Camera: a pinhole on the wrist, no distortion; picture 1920 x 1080 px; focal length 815.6 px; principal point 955.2 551.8 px. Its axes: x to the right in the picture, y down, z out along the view. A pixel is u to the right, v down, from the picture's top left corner.
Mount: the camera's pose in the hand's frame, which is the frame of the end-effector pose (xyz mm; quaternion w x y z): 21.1 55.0 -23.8 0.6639 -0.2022 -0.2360 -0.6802
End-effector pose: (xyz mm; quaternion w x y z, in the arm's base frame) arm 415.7 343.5 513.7 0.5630 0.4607 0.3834 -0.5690
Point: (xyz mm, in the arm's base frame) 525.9 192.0 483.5
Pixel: 1139.3 892.7
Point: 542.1 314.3 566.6
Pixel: 707.2 77.1
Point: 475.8 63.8 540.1
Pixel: 1440.0 723.3
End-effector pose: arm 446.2 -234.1 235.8 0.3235 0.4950 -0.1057 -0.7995
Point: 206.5 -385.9 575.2
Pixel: 1240.2 397.8
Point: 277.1 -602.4 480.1
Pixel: 908.8 734.5
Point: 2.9 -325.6 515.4
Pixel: 1622.7 544.9
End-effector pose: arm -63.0 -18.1 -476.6 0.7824 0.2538 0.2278 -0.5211
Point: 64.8 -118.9 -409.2
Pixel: 1256.4 891.9
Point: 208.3 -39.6 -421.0
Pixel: 542.6 793.2
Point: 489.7 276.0 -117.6
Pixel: 323.3 146.6
